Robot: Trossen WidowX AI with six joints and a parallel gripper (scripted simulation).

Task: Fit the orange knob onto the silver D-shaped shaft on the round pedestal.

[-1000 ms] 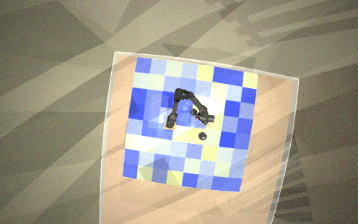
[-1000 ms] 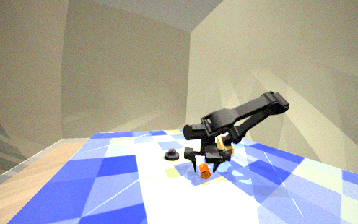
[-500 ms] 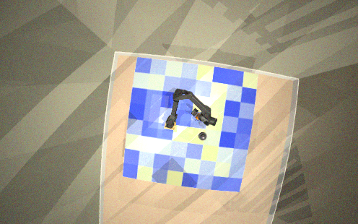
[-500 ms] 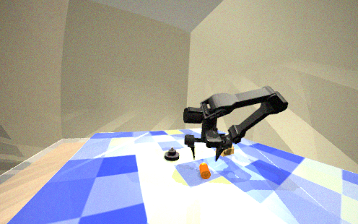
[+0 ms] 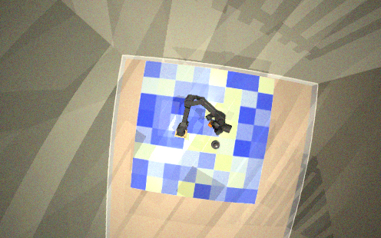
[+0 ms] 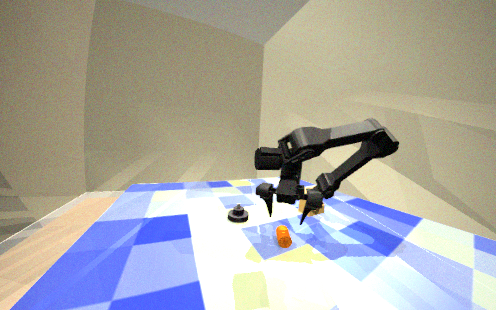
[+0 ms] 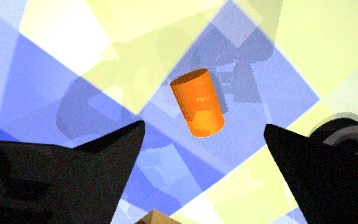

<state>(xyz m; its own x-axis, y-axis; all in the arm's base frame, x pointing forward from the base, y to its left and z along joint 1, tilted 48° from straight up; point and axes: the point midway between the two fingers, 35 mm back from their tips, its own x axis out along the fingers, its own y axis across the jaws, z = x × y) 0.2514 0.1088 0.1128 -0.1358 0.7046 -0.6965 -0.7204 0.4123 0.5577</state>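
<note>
The orange knob lies 1 cm to the left of my gripper tip and 5 cm below it. Also, from my gripper tip: round dark pedestal 10 cm ahead, 19 cm to the right, 4 cm below.
</note>
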